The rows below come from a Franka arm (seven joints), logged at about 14 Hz.
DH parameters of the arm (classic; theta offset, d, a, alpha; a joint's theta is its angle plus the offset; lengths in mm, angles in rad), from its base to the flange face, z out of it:
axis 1: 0 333 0 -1.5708
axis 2: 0 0 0 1.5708
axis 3: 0 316 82.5 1.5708
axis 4: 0 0 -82.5 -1.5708
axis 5: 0 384 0 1.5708
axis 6: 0 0 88 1.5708
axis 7: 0 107 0 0
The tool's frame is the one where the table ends.
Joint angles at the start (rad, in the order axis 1, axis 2, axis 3, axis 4, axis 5, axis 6, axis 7):
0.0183 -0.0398 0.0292 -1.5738 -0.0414 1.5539 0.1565
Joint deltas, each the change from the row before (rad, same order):
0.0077 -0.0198 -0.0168 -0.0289 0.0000 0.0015 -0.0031
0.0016 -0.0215 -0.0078 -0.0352 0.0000 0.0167 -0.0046
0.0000 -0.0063 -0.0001 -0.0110 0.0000 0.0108 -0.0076
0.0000 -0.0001 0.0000 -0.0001 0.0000 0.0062 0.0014
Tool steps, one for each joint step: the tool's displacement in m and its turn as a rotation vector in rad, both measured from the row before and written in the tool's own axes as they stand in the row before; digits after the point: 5 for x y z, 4 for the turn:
-0.00555 0.00581 0.00291 -0.0010 -0.0079 0.0056
-0.00487 0.00397 0.00375 0.0007 0.0027 0.0010
-0.00098 0.00012 0.00089 0.0009 0.0060 -0.0077
0.00062 -0.00009 -0.00055 0.0009 0.0061 0.0014

